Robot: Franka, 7 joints.
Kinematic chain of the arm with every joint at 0, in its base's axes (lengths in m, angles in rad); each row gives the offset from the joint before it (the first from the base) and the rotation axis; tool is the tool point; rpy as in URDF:
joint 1: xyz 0 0 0.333 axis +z
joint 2: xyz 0 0 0 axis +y
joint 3: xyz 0 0 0.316 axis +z
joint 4: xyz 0.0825 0 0 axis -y
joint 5: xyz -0.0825 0 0.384 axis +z
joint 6: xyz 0 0 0 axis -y
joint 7: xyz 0.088 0 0 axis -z
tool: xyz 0 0 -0.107 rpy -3.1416 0 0
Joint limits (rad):
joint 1: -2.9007..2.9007
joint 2: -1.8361..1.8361
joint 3: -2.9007..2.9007
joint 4: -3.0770..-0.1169
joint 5: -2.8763..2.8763
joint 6: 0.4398..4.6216
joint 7: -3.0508..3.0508
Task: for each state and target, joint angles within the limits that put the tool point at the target. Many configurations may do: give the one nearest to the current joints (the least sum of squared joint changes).
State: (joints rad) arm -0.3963 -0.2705 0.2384 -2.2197 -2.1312 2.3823 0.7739
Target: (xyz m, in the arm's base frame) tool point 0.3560 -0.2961 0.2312
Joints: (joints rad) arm -0.6502 0.1264 -0.0184 -2.4850 -2.1230 2.3556 0.7739
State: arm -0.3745 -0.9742 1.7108 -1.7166 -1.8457 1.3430 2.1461
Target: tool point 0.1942 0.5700 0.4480
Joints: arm -0.7074 -1.0296 1.8058 -1.9481 -1.8088 1.4361 2.1461
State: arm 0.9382 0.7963 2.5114 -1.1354 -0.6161 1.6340 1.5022
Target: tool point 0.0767 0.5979 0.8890
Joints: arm 0.9242 1.0868 2.3712 -0.7065 -0.6902 1.9637 1.5022
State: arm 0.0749 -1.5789 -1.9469 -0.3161 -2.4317 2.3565 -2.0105
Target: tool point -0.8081 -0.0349 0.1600
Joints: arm 0.0693 -1.7200 -1.9436 -0.1169 -2.3991 1.8250 -2.0105
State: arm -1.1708 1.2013 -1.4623 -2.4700 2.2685 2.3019 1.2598
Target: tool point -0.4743 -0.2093 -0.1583
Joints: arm -1.6692 1.8361 -0.8857 -1.6688 2.3149 2.1574 1.2598
